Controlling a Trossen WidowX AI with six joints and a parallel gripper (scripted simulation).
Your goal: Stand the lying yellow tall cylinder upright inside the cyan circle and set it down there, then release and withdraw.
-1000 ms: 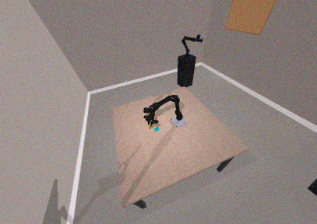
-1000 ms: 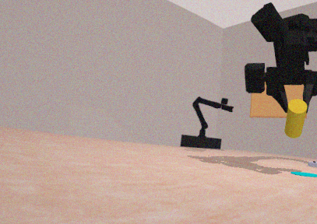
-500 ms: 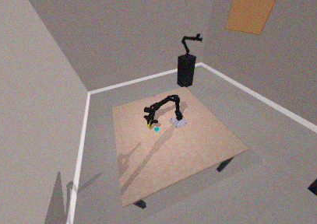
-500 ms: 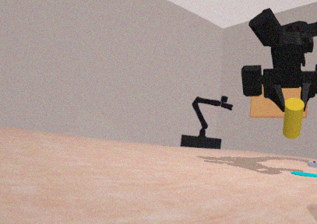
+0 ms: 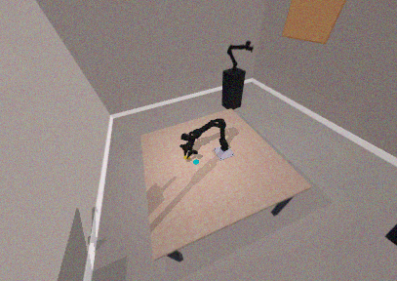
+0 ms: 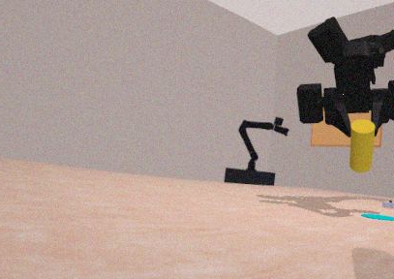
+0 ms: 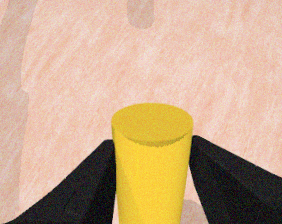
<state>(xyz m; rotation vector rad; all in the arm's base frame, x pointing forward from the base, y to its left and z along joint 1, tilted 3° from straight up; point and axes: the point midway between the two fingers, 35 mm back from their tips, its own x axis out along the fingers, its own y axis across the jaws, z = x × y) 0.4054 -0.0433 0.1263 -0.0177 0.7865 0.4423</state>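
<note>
The cyan circle lies 9 cm behind my gripper tip, 1 cm to the left of it and 11 cm below it. Round my gripper tip: yellow tall cylinder 1 cm behind, 1 cm below.
</note>
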